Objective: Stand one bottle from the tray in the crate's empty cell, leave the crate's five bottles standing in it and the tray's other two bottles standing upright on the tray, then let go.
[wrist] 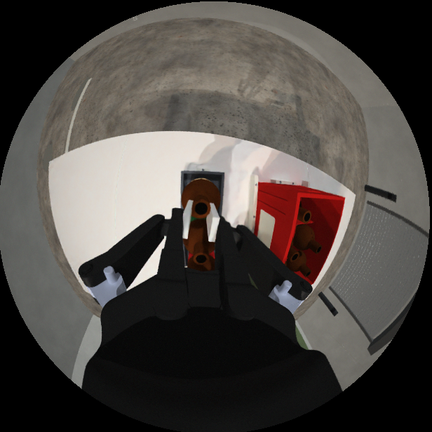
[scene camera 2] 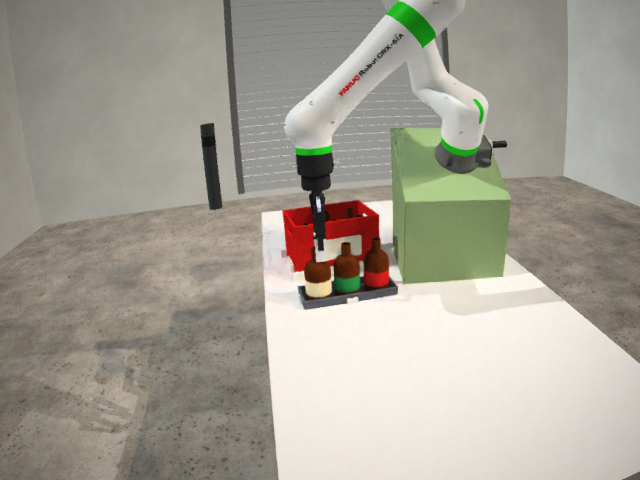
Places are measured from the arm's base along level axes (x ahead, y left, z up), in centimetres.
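Pixels of known places: gripper, fingertip midpoint: (scene camera 2: 321, 258); arm's base, origin of the base link: (scene camera 2: 457, 157).
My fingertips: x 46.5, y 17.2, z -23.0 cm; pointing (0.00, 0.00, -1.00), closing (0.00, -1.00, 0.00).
Observation:
Ahead of a thing's pixels: the offset from my fingertips to its middle. "pt": to the spot under its first point. Level surfaces: height alone.
My gripper (scene camera 2: 319, 252) (wrist: 199, 210) is shut on the neck of the cream-labelled brown bottle @[dy +0.0, dx +1.2, dz -4.4 cm] (scene camera 2: 317, 279) (wrist: 200, 189), which is upright at the left end of the dark tray @[pt dy +4.4, dx -1.6, dz -11.2 cm] (scene camera 2: 330, 301) (wrist: 215, 178). Any gap under its base is too small to tell. The green-labelled bottle @[dy -1.1, dx -7.1, dz -4.4 cm] (scene camera 2: 346, 269) (wrist: 199, 241) stands upright in the middle of the tray, and the red-labelled bottle @[dy -2.6, dx -15.9, dz -4.4 cm] (scene camera 2: 376, 266) stands upright at its right end. The red crate @[dy -25.5, dx -5.1, dz -3.9 cm] (scene camera 2: 300, 242) (wrist: 277, 200) stands behind the tray, with brown bottles @[dy -31.5, dx -12.5, dz -4.1 cm] (scene camera 2: 349, 212) (wrist: 305, 237) partly visible inside. Its empty cell cannot be made out.
The white table @[dz -12.7 cm] (scene camera 2: 413, 372) (wrist: 115, 185) carries the tray and crate. The green robot pedestal (scene camera 2: 449, 237) stands right of them. The crate's high walls rise close behind the tray. A dark post (scene camera 2: 210, 170) shows at the left in the scene view.

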